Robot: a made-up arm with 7 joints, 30 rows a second.
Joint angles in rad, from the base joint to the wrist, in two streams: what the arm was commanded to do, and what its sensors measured. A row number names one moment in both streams.
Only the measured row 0 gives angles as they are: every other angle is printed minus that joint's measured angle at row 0.
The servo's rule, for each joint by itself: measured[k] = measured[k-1] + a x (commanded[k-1-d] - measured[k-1]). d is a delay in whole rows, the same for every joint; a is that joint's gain. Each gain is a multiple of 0.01, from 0.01 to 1. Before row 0 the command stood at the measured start. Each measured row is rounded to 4 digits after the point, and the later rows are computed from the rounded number. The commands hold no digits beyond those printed.
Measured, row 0:
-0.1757 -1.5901 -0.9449 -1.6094 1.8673 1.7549 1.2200
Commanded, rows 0 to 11:
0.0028 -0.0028 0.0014 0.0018 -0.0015 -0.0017 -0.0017
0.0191 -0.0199 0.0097 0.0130 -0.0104 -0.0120 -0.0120
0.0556 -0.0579 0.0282 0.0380 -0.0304 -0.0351 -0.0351
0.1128 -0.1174 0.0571 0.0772 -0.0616 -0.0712 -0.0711
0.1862 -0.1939 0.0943 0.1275 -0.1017 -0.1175 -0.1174
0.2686 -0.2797 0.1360 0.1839 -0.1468 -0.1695 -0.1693
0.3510 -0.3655 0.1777 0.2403 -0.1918 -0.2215 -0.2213
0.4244 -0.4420 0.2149 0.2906 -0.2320 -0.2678 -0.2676
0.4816 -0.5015 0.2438 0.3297 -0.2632 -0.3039 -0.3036
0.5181 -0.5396 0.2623 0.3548 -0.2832 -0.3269 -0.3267
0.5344 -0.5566 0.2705 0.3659 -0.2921 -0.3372 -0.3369
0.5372 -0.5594 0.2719 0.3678 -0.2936 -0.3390 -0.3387
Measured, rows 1 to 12:
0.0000 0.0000 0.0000 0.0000 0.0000 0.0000 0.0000
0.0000 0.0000 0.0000 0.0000 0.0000 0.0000 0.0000
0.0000 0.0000 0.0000 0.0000 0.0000 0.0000 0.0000
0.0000 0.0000 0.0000 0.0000 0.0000 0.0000 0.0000
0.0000 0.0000 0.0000 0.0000 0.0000 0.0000 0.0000
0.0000 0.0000 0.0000 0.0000 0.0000 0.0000 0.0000
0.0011 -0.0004 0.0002 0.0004 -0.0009 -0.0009 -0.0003
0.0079 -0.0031 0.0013 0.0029 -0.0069 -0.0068 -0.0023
0.0260 -0.0108 0.0045 0.0099 -0.0217 -0.0218 -0.0079
0.0590 -0.0257 0.0108 0.0234 -0.0468 -0.0480 -0.0186
0.1073 -0.0492 0.0208 0.0442 -0.0814 -0.0848 -0.0354
0.1686 -0.0815 0.0346 0.0721 -0.1226 -0.1297 -0.0582
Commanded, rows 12 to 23:
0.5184 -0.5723 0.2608 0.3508 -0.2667 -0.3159 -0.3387
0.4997 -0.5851 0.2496 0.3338 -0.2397 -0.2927 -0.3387
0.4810 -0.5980 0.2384 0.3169 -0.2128 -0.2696 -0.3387
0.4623 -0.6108 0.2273 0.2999 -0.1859 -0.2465 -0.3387
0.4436 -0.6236 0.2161 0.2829 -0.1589 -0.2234 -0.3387
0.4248 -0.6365 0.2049 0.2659 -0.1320 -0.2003 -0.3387
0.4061 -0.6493 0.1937 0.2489 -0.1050 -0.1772 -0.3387
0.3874 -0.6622 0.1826 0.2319 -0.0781 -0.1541 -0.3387
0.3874 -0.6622 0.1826 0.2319 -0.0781 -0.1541 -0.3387
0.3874 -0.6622 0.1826 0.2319 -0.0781 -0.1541 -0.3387
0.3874 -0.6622 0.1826 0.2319 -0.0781 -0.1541 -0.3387
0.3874 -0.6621 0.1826 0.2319 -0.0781 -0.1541 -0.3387
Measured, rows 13 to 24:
0.2379 -0.1213 0.0518 0.1057 -0.1662 -0.1784 -0.0859
0.3088 -0.1662 0.0714 0.1427 -0.2077 -0.2258 -0.1168
0.3745 -0.2131 0.0921 0.1801 -0.2427 -0.2672 -0.1486
0.4291 -0.2588 0.1125 0.2150 -0.2682 -0.2988 -0.1789
0.4691 -0.3005 0.1315 0.2452 -0.2833 -0.3192 -0.2058
0.4950 -0.3367 0.1483 0.2697 -0.2898 -0.3297 -0.2284
0.5039 -0.3697 0.1618 0.2859 -0.2752 -0.3224 -0.2472
0.5023 -0.3999 0.1723 0.2955 -0.2528 -0.3067 -0.2628
0.4942 -0.4276 0.1802 0.2998 -0.2276 -0.2870 -0.2757
0.4821 -0.4532 0.1859 0.2998 -0.2013 -0.2655 -0.2864
0.4675 -0.4771 0.1895 0.2964 -0.1746 -0.2432 -0.2953
0.4513 -0.4994 0.1913 0.2903 -0.1478 -0.2205 -0.3027

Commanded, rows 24 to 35:
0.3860 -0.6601 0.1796 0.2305 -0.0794 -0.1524 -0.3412
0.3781 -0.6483 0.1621 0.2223 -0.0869 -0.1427 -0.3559
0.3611 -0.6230 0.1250 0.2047 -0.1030 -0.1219 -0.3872
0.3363 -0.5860 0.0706 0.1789 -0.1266 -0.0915 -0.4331
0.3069 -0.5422 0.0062 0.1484 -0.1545 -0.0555 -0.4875
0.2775 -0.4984 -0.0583 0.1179 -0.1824 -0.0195 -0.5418
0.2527 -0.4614 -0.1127 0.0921 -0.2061 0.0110 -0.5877
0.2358 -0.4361 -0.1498 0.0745 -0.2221 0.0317 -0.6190
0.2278 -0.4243 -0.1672 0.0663 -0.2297 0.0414 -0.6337
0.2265 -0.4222 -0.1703 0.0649 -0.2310 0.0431 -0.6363
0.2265 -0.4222 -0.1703 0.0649 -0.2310 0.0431 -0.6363
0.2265 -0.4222 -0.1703 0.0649 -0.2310 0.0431 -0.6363
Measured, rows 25 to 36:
0.4341 -0.5204 0.1916 0.2820 -0.1208 -0.1976 -0.3088
0.4164 -0.5403 0.1905 0.2720 -0.0939 -0.1745 -0.3139
0.4054 -0.5574 0.1896 0.2640 -0.0839 -0.1637 -0.3181
0.3986 -0.5721 0.1888 0.2576 -0.0802 -0.1586 -0.3216
0.3943 -0.5847 0.1881 0.2525 -0.0789 -0.1562 -0.3245
0.3917 -0.5955 0.1874 0.2484 -0.0784 -0.1551 -0.3269
0.3895 -0.6045 0.1865 0.2448 -0.0790 -0.1537 -0.3293
0.3852 -0.6106 0.1836 0.2403 -0.0840 -0.1479 -0.3338
0.3760 -0.6123 0.1766 0.2332 -0.0960 -0.1341 -0.3429
0.3609 -0.6086 0.1639 0.2223 -0.1153 -0.1115 -0.3582
0.3404 -0.5993 0.1450 0.2075 -0.1400 -0.0818 -0.3802
0.3165 -0.5852 0.1206 0.1896 -0.1667 -0.0488 -0.4077

